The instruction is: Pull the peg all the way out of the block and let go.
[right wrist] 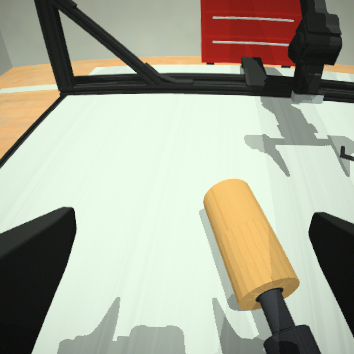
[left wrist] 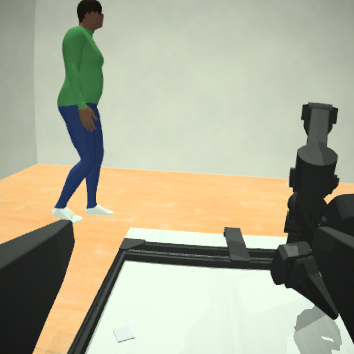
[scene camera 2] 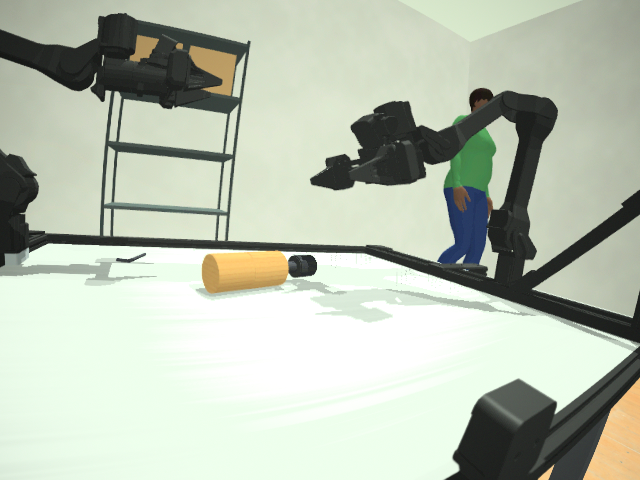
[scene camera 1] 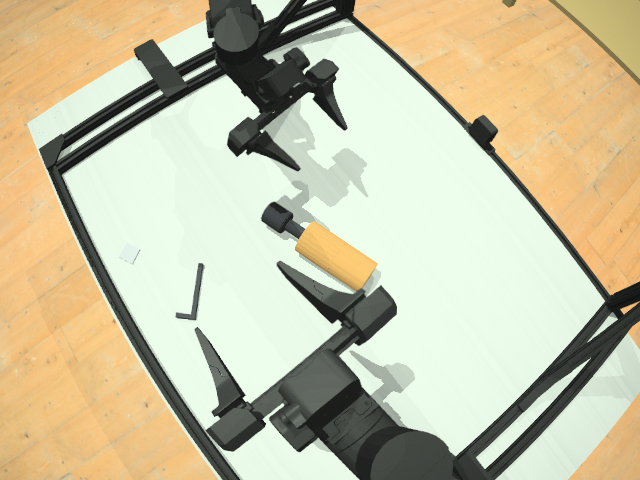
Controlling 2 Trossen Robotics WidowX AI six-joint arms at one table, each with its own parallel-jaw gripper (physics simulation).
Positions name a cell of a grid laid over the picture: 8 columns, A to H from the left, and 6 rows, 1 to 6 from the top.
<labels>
my left gripper: left wrist E5; scene camera 2 C2; scene camera 1 C4; not seen in the right wrist view (out of frame)
wooden cylinder block: right wrist F5; scene camera 2 C4; scene camera 1 E4; not seen in the left wrist view (out of frame)
</labels>
